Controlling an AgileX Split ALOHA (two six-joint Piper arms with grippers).
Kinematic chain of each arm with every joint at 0, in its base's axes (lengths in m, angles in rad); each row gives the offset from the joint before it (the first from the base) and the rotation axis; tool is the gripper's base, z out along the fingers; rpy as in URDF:
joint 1: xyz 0 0 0.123 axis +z
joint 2: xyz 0 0 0 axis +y
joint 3: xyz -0.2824 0 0.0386 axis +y
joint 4: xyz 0.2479 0 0.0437 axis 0.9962 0 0.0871
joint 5: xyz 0 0 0 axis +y
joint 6: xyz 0.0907 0 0.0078 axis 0.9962 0 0.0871
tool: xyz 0 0 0 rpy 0 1.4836 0
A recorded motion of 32 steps. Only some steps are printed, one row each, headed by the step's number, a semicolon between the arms.
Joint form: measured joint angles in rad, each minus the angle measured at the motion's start. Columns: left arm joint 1, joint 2, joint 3, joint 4, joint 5, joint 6; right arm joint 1, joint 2, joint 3, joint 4, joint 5, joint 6.
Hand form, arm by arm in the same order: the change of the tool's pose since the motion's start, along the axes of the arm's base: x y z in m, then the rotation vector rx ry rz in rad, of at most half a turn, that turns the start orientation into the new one. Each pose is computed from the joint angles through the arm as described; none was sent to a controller.
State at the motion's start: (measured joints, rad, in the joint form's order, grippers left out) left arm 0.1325 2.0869 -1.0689 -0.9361 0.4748 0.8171; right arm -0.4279 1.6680 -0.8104 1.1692 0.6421 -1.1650
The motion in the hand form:
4: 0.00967 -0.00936 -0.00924 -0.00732 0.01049 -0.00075; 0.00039 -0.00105 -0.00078 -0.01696 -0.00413 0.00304
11: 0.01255 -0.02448 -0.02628 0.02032 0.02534 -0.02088; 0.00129 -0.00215 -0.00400 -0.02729 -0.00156 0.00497
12: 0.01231 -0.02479 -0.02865 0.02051 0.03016 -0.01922; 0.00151 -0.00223 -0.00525 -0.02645 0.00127 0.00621
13: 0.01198 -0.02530 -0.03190 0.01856 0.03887 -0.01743; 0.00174 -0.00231 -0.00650 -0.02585 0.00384 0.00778
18: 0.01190 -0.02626 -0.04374 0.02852 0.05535 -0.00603; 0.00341 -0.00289 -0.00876 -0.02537 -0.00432 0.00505
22: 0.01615 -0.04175 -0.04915 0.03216 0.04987 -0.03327; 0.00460 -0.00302 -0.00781 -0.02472 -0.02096 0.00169
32: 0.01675 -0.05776 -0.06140 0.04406 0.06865 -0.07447; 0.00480 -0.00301 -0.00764 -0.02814 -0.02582 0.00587
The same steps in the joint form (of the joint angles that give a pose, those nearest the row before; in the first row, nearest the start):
4: -0.0288 0.0466 -0.0416 -0.0024 -0.0058 -0.0267; 0.0000 0.0019 0.0000 0.0000 -0.0118 -0.0149
11: -0.0772 0.0969 -0.0533 -0.0039 -0.0532 -0.0321; 0.0000 0.0125 0.0000 0.0040 -0.0222 -0.0307
12: -0.0783 0.1031 -0.0533 -0.0060 -0.0557 -0.0320; 0.0000 0.0168 0.0000 0.0049 -0.0222 -0.0331
13: -0.0796 0.1122 -0.0544 -0.0072 -0.0557 -0.0344; 0.0000 0.0211 0.0000 0.0059 -0.0222 -0.0362
18: -0.0857 0.1452 -0.0580 -0.0160 -0.0788 -0.0344; 0.0000 0.0314 0.0000 0.0340 -0.0279 -0.0650
22: -0.1280 0.1696 -0.0795 -0.0292 -0.0918 -0.0323; 0.0000 0.0314 0.0000 0.0629 -0.0300 -0.0912
32: -0.1719 0.2097 -0.1000 -0.0108 -0.1006 -0.0486; 0.0000 0.0314 0.0000 0.0679 -0.0299 -0.1020

